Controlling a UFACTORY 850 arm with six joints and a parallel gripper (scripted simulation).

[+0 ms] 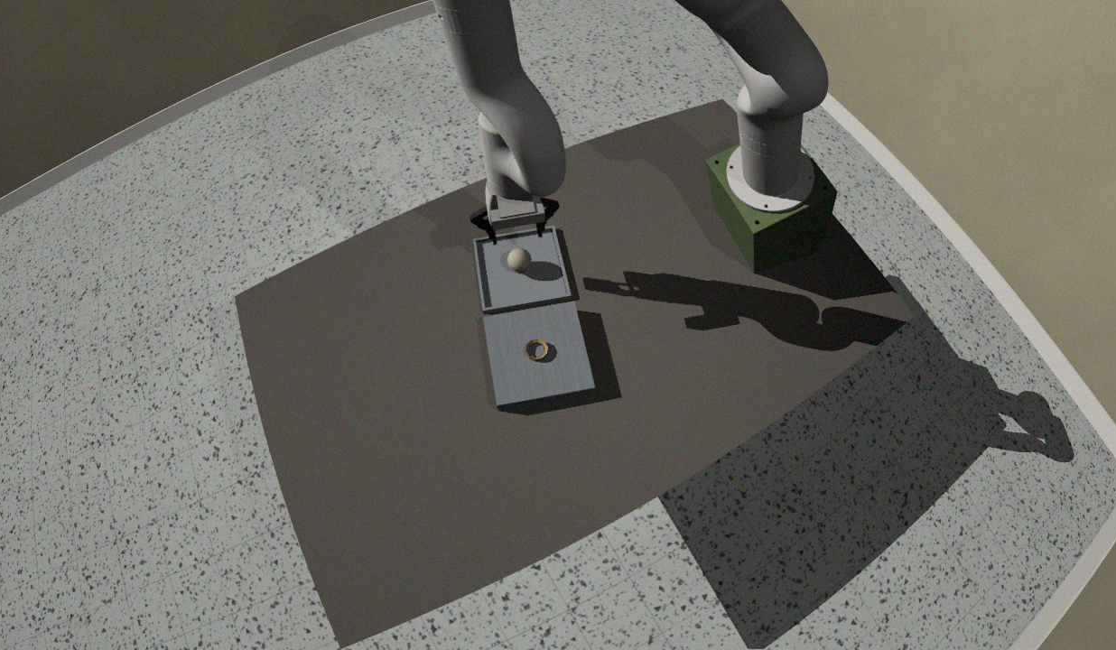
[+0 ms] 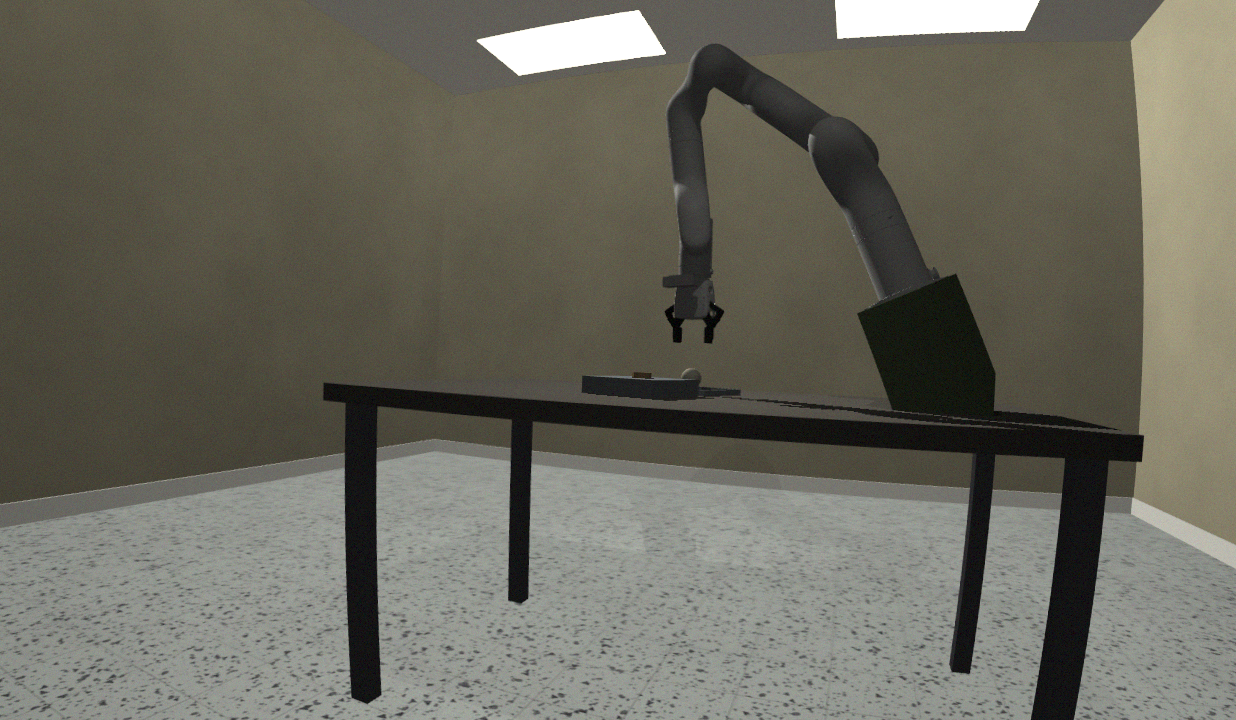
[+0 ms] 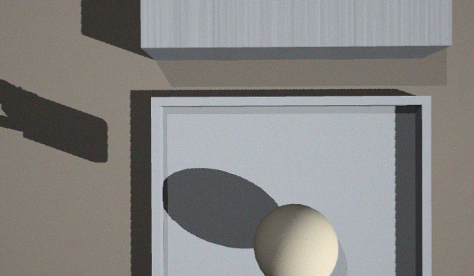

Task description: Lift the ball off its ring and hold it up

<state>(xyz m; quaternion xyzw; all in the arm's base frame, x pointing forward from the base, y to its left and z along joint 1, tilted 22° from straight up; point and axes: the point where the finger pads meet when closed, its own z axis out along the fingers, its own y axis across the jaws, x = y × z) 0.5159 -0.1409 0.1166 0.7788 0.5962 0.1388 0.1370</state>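
Right now the pale ball is 100 mm below my hand. Also, from my hand: shallow grey tray (130 mm below); then flat grey block (60 mm ahead, 210 mm to the left, 110 mm below).
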